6 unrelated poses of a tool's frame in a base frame.
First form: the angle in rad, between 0 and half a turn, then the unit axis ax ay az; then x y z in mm.
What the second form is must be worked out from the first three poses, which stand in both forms.
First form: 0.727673, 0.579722, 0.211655, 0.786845, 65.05, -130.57, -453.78
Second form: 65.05, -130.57, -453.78, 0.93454, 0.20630, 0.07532, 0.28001
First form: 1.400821, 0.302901, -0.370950, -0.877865, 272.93, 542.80, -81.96
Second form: 272.93, 542.80, -81.96, 0.76458, 0.19523, -0.23909, -0.56581
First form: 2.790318, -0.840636, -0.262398, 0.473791, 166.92, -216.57, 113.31
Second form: 166.92, -216.57, 113.31, 0.17474, -0.82770, -0.25836, 0.46650
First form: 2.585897, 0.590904, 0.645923, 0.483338, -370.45, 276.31, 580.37
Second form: -370.45, 276.31, 580.37, 0.27429, 0.56824, 0.62115, 0.46480
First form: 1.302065, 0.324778, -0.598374, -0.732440, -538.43, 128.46, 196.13
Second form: -538.43, 128.46, 196.13, 0.79546, 0.19682, -0.36262, -0.44386
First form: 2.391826, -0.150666, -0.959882, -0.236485, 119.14, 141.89, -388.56
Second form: 119.14, 141.89, -388.56, 0.36616, -0.14020, -0.89322, -0.22006
